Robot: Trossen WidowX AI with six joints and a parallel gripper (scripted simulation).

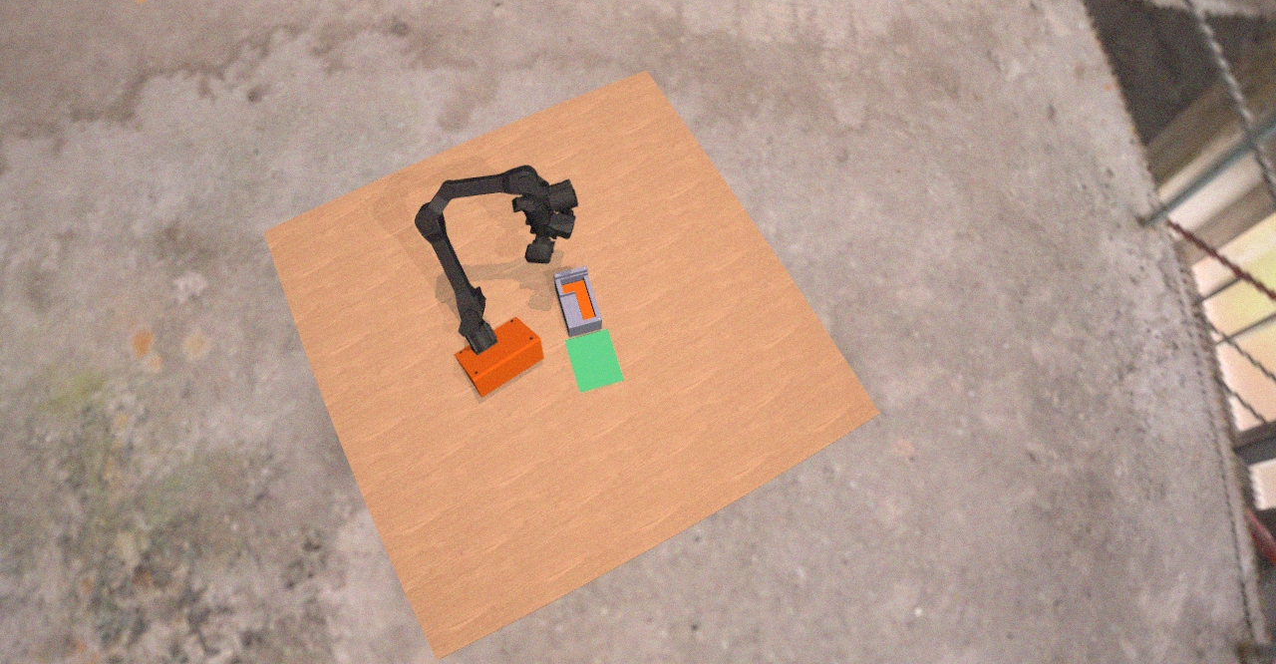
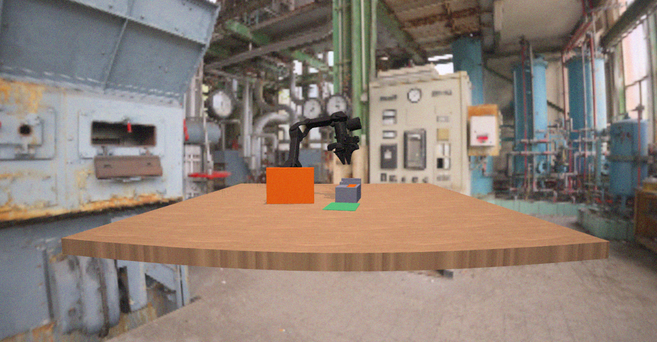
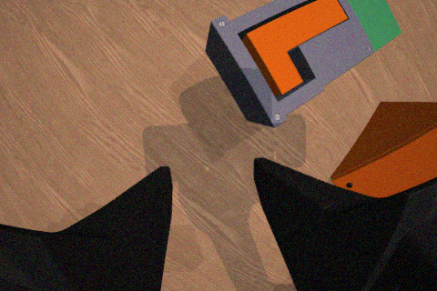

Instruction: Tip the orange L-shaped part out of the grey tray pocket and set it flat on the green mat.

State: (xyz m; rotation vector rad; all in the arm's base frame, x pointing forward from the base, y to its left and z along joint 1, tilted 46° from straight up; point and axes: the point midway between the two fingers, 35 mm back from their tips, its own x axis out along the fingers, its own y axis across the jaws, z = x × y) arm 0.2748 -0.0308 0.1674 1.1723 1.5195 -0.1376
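Right now the orange L-shaped part is 12 cm to the right of my gripper tip, 10 cm below it and 1 cm behind it. Round my gripper tip: grey tray 16 cm below, 13 cm to the right, 1 cm behind; then green mat 27 cm to the right, 17 cm below, 6 cm behind.
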